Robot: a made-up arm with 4 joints.
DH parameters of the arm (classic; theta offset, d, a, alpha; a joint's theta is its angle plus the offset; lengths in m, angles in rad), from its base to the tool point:
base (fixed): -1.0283 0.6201 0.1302 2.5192
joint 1: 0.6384 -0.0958 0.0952 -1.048
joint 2: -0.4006 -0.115 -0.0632 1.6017
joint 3: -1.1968 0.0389 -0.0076 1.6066
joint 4: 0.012 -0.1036 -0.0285 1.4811
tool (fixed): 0.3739 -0.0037 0 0
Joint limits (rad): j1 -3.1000..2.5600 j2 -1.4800..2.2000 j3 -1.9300..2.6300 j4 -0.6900..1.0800
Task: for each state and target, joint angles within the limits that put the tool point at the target. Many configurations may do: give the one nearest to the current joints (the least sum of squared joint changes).
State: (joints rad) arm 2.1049 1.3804 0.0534 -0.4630
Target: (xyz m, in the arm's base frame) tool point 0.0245 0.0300 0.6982
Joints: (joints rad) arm 2.5600 1.9399 0.4578 0.0524
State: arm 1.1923 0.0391 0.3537 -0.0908
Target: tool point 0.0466 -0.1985 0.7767
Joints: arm 1.0979 0.3331 -0.2987 0.0777
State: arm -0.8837 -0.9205 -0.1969 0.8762
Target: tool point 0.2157 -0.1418 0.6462
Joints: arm -0.5359 -0.4073 -0.2596 0.4063
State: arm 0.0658 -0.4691 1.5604 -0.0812
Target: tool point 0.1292 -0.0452 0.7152
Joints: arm -0.2391 -0.2371 1.3613 -0.1518
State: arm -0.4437 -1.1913 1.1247 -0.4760
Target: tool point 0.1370 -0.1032 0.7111
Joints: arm -0.3584 -0.8564 0.5852 -0.4338
